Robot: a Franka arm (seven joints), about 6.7 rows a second.
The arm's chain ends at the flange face. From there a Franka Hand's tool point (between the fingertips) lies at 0.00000 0.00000 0.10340 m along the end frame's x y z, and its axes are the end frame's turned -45 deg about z.
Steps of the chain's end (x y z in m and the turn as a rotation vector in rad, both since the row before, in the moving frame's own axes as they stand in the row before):
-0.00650, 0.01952, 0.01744, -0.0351, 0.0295, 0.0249
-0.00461, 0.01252, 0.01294, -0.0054, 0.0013, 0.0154
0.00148, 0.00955, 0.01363, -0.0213, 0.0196, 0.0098
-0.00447, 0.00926, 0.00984, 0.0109, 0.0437, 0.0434
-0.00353, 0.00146, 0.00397, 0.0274, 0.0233, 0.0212
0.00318, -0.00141, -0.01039, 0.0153, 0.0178, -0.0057
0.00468, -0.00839, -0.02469, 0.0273, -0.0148, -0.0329
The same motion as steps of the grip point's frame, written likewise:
-0.01887, 0.01392, 0.01733, -0.0457, -0.0040, 0.0249
-0.01242, 0.00608, 0.01294, -0.0047, -0.0029, 0.0154
-0.00585, 0.01079, 0.01359, -0.0289, -0.0012, 0.0098
-0.00577, 0.00587, 0.00974, -0.0232, 0.0386, 0.0434
0.00018, -0.00172, 0.00390, 0.0029, 0.0359, 0.0212
0.00567, 0.00143, -0.01042, -0.0018, 0.0234, -0.0057
0.01010, -0.00572, -0.02474, 0.0298, 0.0088, -0.0329

